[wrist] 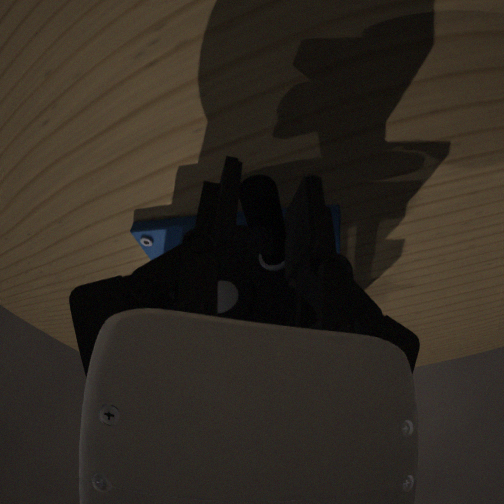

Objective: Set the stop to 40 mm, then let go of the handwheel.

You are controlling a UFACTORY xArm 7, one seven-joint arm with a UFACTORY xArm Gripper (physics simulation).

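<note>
The view is very dark. My gripper [267, 200] points away from the camera, its two black fingers standing close on either side of a dark rounded part that I take for the handwheel's handle [262, 210]. The fingers look closed against it, with hardly any gap. A small pale ring [271, 262] shows at the foot of that part. Behind the fingers a blue base plate [160, 239] with a screw in its corner lies on the wooden table top. The stop, its scale and most of the handwheel are hidden behind the gripper.
The grey gripper housing [247, 405] fills the lower part of the view. The arm's dark shadow [325, 110] falls across the wooden table [90, 125] beyond the gripper. The table's curved edge and the grey floor [30, 400] show at both lower corners.
</note>
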